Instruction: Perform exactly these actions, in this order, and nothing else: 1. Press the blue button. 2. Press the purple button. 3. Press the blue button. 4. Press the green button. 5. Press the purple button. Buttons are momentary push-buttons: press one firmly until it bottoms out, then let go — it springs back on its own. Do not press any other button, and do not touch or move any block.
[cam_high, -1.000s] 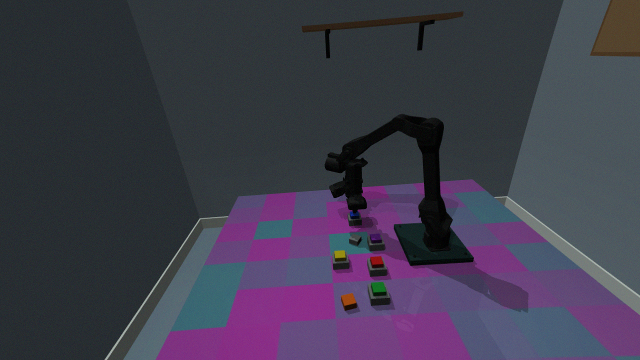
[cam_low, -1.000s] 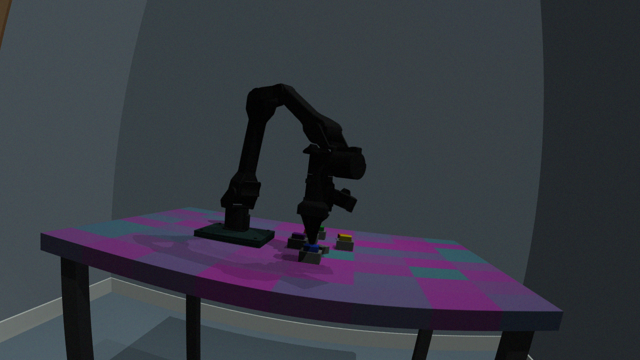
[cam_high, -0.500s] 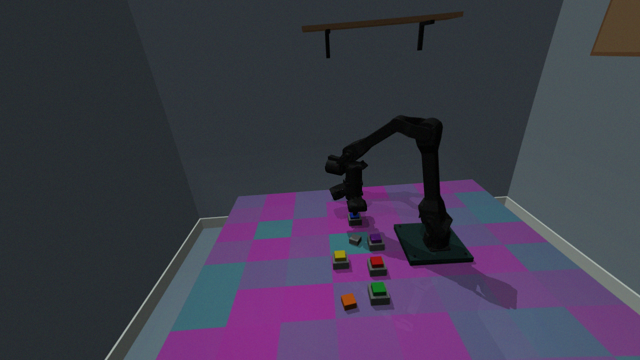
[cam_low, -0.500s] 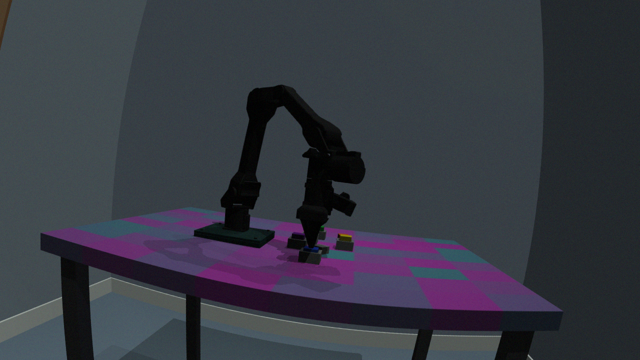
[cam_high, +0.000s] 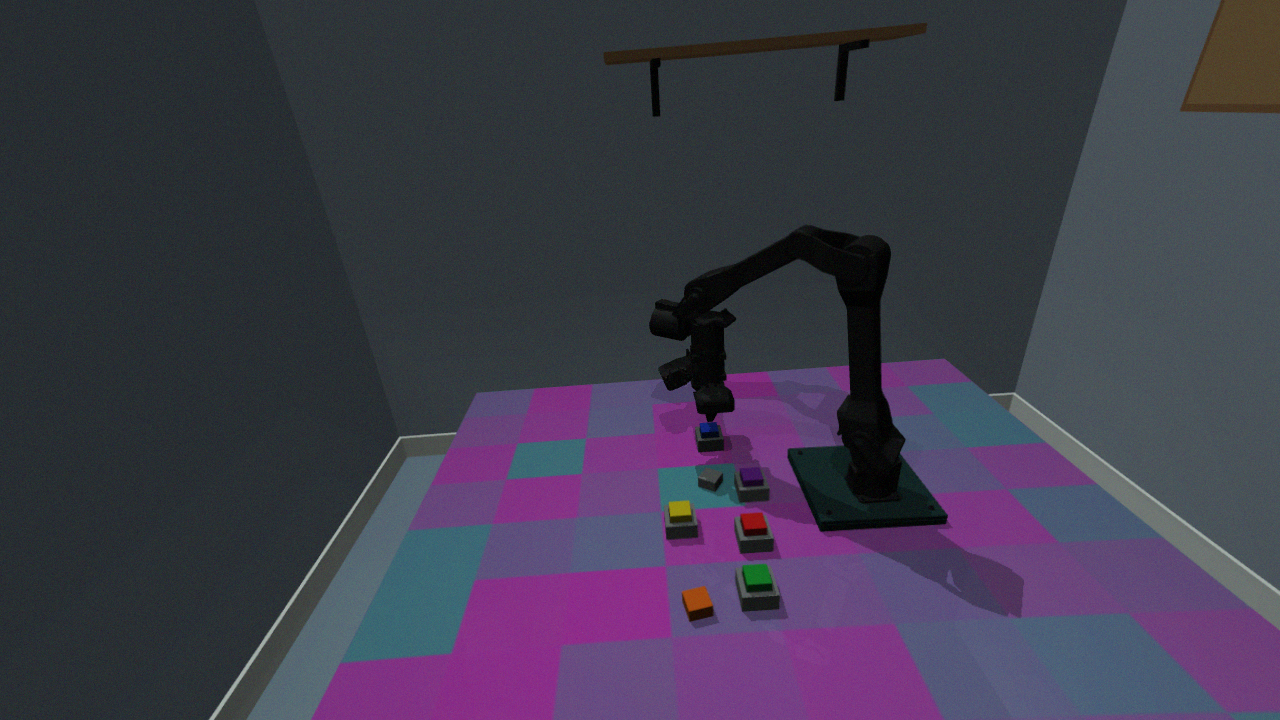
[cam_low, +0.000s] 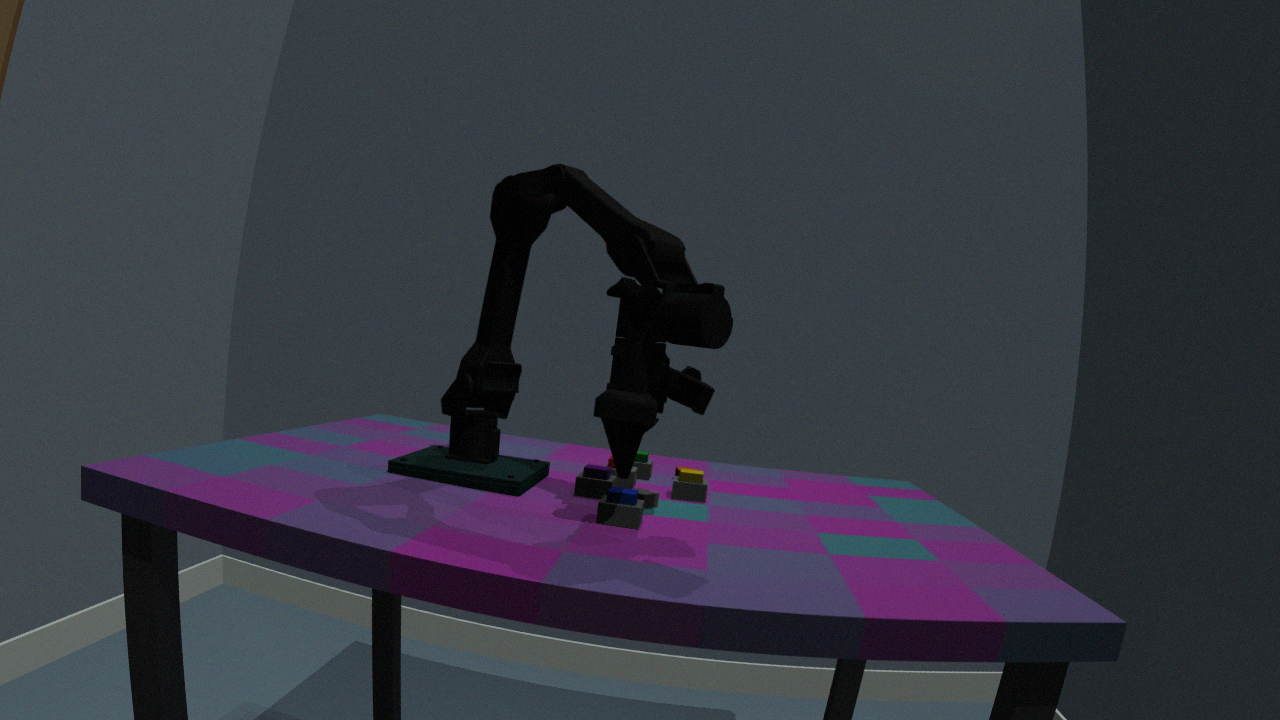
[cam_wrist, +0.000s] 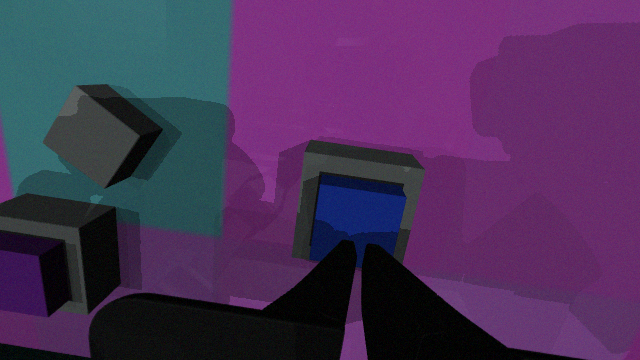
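My gripper tip is 20 mm above the blue button. Also, from my gripper tip: purple button 150 mm to the left, 40 mm behind, 20 mm below; then yellow button 210 mm to the left, 80 mm ahead, 20 mm below; then grey block 120 mm to the left, 40 mm below, 20 mm ahead.
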